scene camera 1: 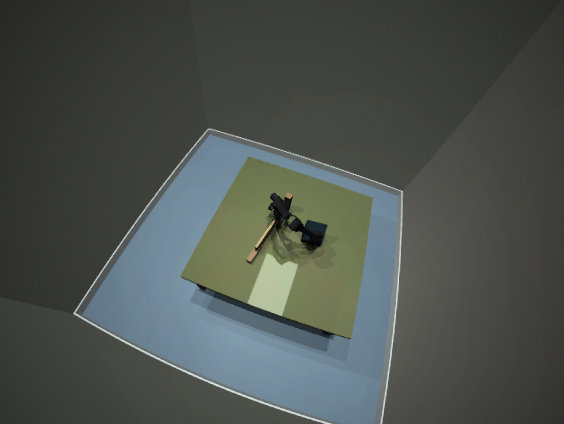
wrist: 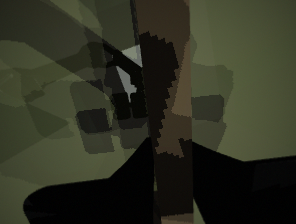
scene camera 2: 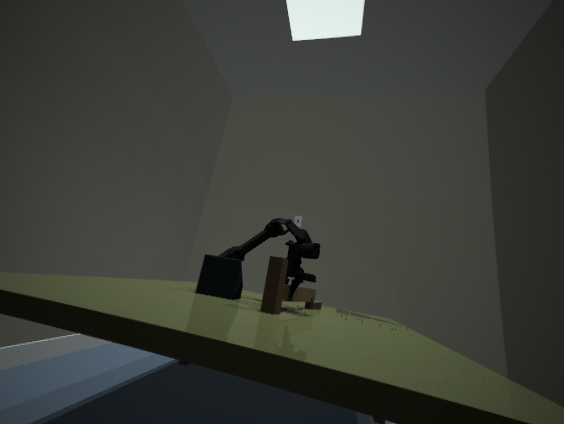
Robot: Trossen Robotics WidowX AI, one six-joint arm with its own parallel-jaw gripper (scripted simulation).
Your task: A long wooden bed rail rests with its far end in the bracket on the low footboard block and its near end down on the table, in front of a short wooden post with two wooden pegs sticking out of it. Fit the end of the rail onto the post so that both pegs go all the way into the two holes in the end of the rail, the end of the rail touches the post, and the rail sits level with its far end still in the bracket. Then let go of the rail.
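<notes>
I can see my gripper in the pictures, and along with it a wooden post.
</notes>
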